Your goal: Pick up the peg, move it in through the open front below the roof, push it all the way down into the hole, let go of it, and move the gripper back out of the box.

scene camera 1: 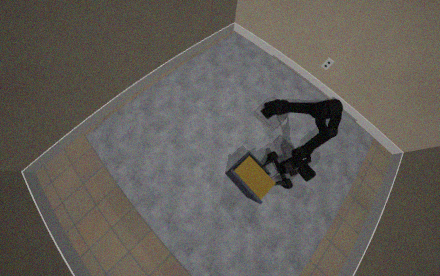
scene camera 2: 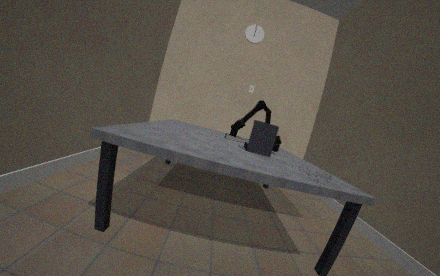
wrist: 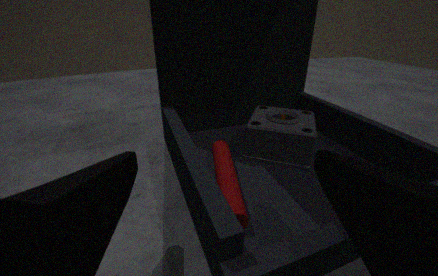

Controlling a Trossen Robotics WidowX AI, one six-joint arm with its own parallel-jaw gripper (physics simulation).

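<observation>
The red peg lies on the box floor beside the low left side wall in the wrist view. A grey block with a round hole in its top stands behind it to the right; something orange shows in the hole. The box has a yellow roof, and its tall dark back wall shows in the wrist view and in scene camera 2. My gripper is open and empty at the open front, its fingers wide apart with the peg in view between them. The roof hides the peg in scene camera 1.
The box stands on a grey table. Low side walls border the box floor left and right, and a low lip runs along its front. My arm arches from its base beside the box.
</observation>
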